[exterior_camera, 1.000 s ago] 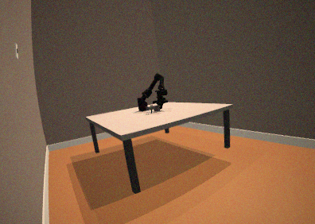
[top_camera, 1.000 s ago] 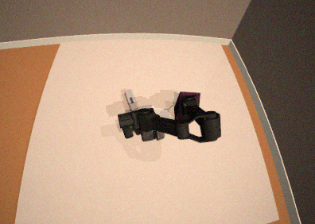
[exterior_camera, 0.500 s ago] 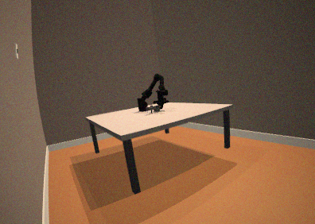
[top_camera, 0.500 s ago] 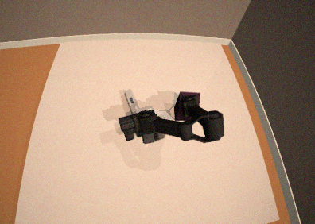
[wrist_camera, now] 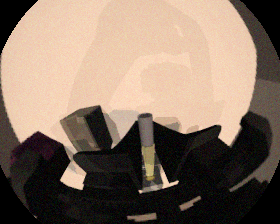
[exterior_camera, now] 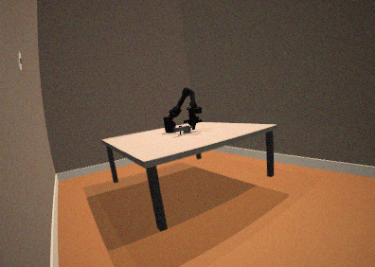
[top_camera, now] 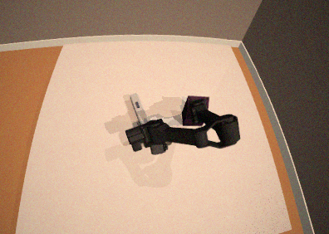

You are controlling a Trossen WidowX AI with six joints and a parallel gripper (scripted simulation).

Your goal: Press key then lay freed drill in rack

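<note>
The yellow drill is 40 mm to the right of my gripper tip, 40 mm above it and 10 mm ahead of it. From my gripper tip the other things lie so: blue key 190 mm to the right, 60 mm ahead, 40 mm above; then grey holder block 160 mm to the right, 50 mm ahead, 30 mm above.
</note>
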